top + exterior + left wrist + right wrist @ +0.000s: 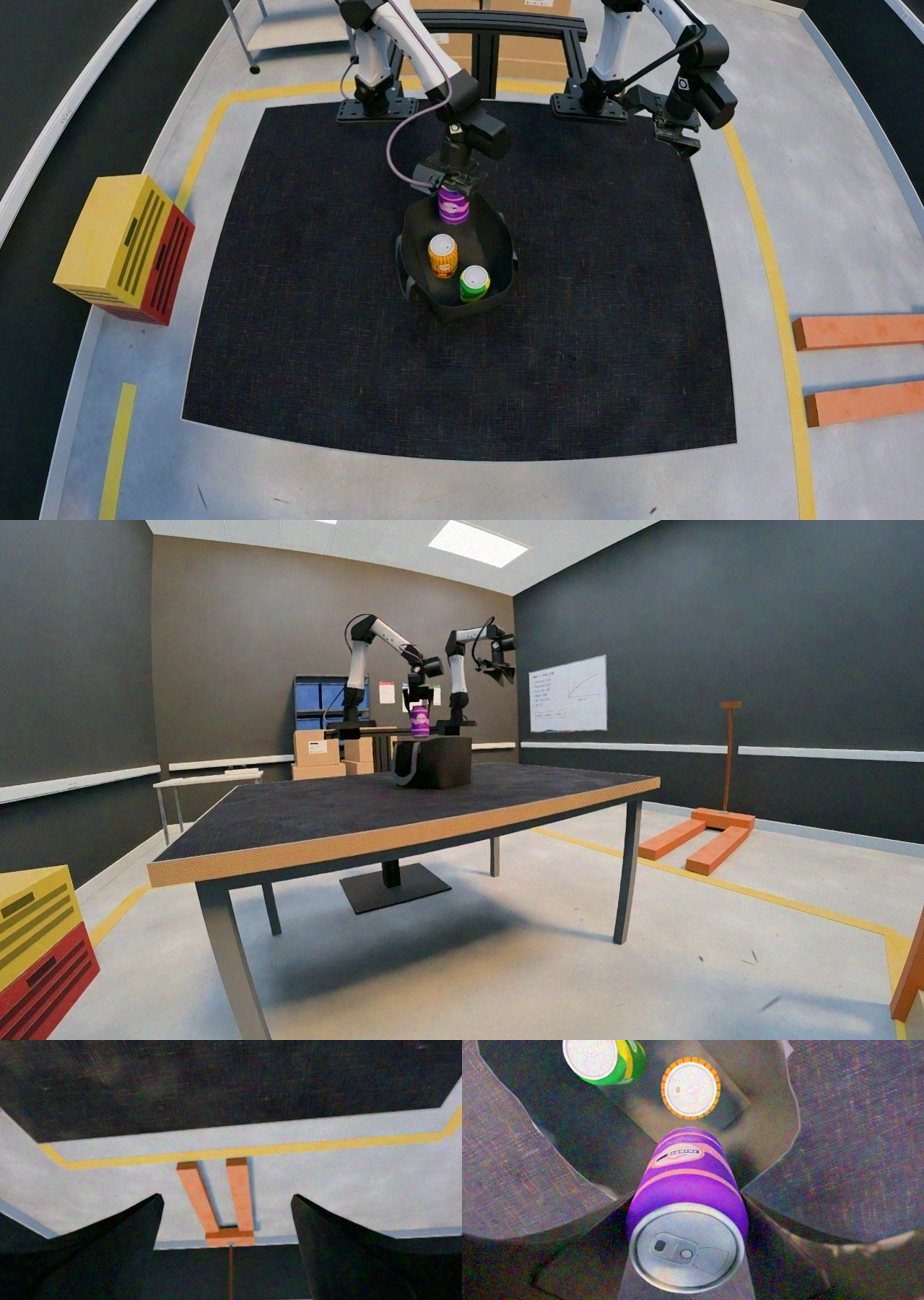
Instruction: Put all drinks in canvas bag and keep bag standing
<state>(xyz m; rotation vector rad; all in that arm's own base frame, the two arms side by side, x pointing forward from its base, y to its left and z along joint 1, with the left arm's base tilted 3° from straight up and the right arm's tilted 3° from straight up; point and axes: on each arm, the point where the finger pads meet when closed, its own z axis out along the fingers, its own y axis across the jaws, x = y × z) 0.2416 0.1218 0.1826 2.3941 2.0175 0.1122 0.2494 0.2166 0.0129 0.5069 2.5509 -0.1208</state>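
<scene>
The orange can lies 18 cm below my right hand, 5 cm ahead of it and 3 cm to the right of it. From my right hand the other things lie so: purple can: 2 cm below; then green can: 18 cm below, 14 cm ahead, 4 cm to the left.
</scene>
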